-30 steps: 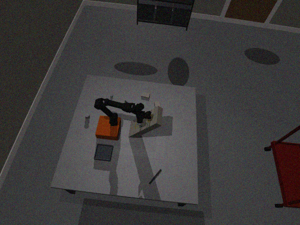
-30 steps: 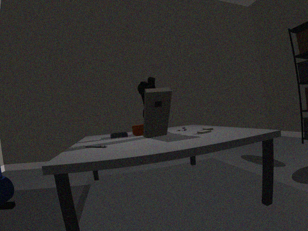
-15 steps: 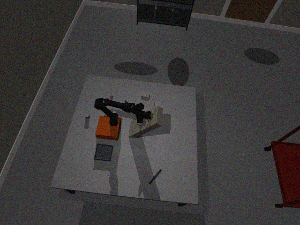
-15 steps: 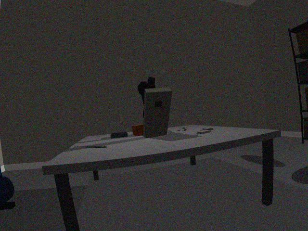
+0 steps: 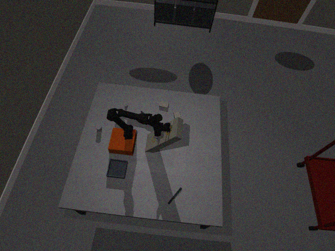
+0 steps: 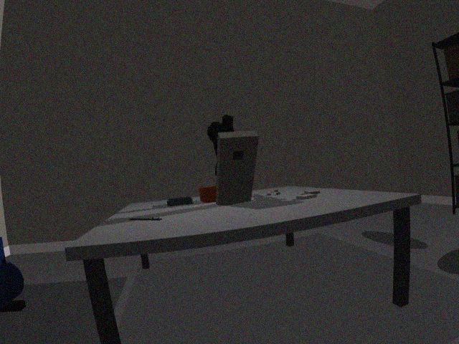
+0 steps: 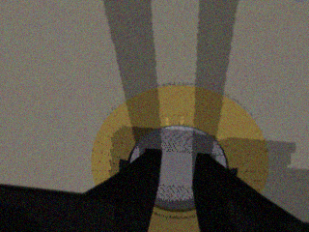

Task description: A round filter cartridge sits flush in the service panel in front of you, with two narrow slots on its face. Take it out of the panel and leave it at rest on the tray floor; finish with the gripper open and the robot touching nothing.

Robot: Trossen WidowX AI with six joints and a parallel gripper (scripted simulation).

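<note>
The round filter cartridge is 1 cm below my gripper tip and 1 cm ahead of it. Round my gripper tip: dark tray: 45 cm behind, 26 cm below, 21 cm to the right; then beige service panel: 8 cm below, 4 cm behind, 1 cm to the left.
</note>
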